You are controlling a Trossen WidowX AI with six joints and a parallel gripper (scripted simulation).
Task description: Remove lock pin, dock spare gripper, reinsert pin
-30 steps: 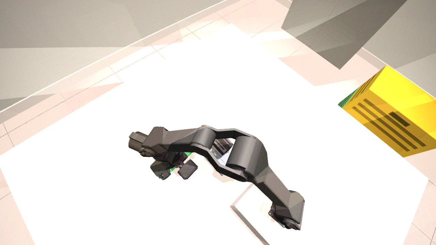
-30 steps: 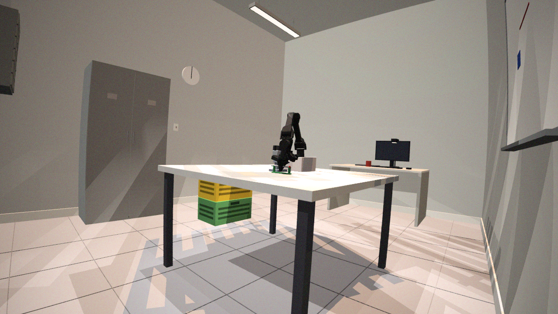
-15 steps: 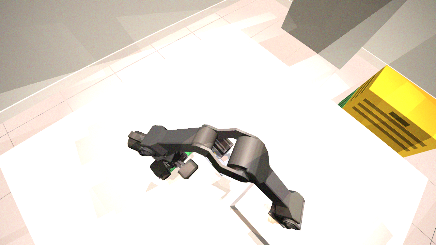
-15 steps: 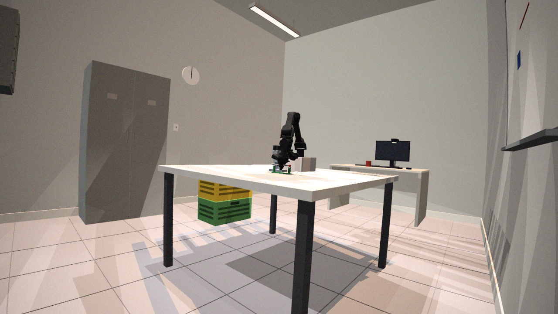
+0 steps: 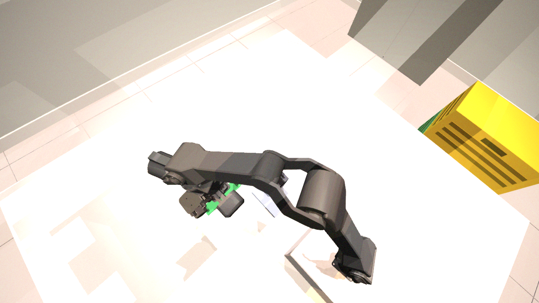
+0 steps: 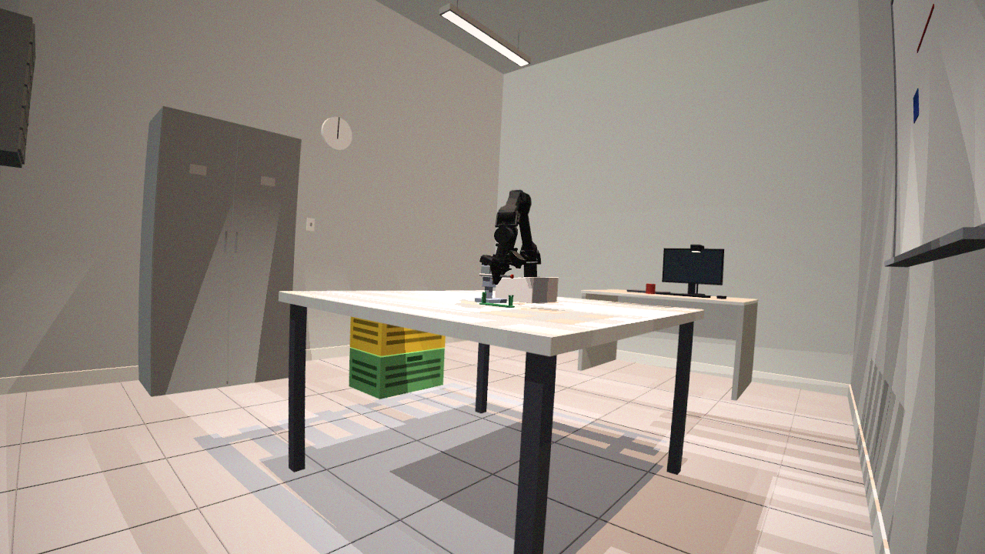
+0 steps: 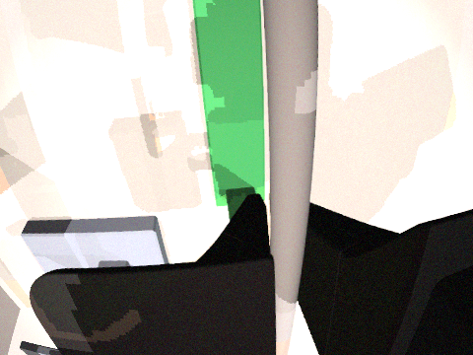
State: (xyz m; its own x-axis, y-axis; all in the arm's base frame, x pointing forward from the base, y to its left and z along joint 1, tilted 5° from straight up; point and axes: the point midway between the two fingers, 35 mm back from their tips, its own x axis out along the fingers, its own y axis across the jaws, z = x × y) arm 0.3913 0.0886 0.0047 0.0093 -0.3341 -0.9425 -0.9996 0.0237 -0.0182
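The pin cradle is 1 cm to the left of my gripper tip and 5 cm below it. Round my gripper tip: socket: 11 cm behind, 10 cm to the right, 3 cm below; then spare gripper: 11 cm behind, 10 cm to the right, 5 cm above.
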